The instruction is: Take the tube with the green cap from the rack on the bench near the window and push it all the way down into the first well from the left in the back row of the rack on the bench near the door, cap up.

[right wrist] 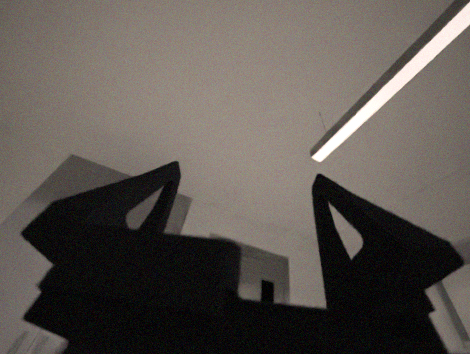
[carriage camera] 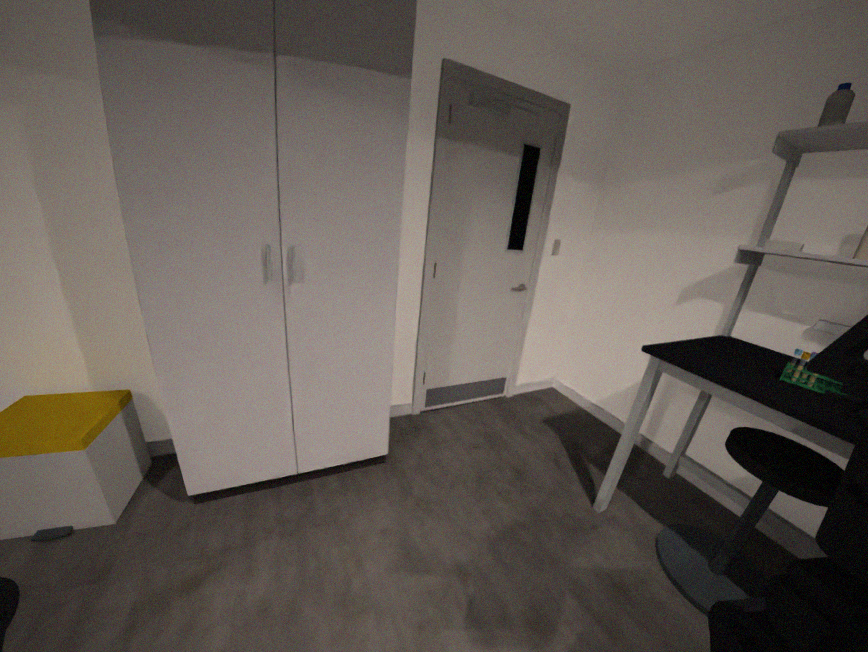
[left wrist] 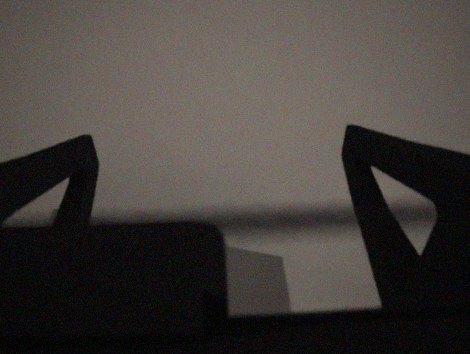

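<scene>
A green rack with several tubes stands on a black-topped bench at the right of the carriage view. The tubes' caps look blue, white and yellowish; a green cap cannot be made out. Part of the rack is hidden behind a dark arm. A second rack does not show. My left gripper is open and empty, pointing up towards the ceiling. My right gripper is open and empty, also pointing up. Both are far from the rack.
A black stool stands at the bench. Shelves rise above it. A tall white cabinet and a closed door stand ahead. A white box with a yellow lid is at the left. A ceiling lamp shows in the right wrist view.
</scene>
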